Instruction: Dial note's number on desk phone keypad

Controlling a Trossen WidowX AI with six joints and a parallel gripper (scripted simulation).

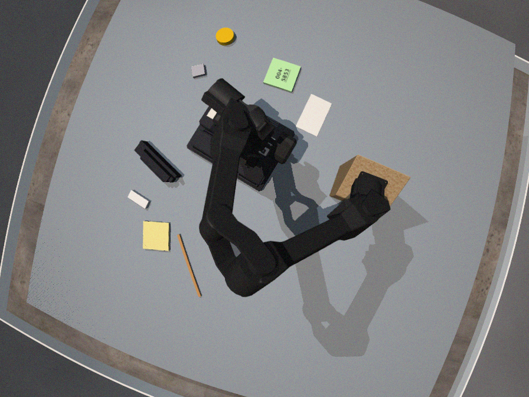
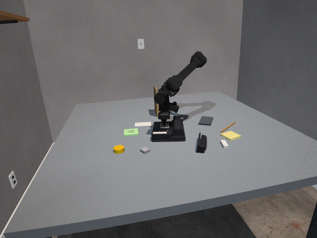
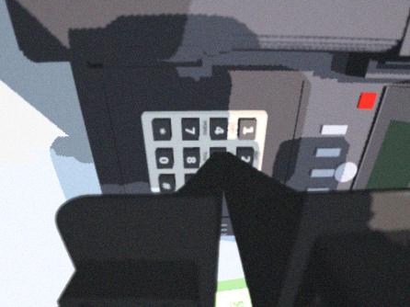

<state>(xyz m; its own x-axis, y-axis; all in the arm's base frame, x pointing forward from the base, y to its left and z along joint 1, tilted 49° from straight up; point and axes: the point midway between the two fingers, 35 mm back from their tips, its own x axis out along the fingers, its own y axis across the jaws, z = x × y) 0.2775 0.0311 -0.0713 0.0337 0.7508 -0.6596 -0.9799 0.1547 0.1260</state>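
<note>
The black desk phone is 4 cm ahead of my hand, 1 cm to the left of it and 4 cm below it. Also, from my hand: white card (12 cm behind, 11 cm to the right, 6 cm below); then grey block (22 cm ahead, 14 cm to the right, 6 cm below); then handset (4 cm ahead, 7 cm to the left, 2 cm below).
</note>
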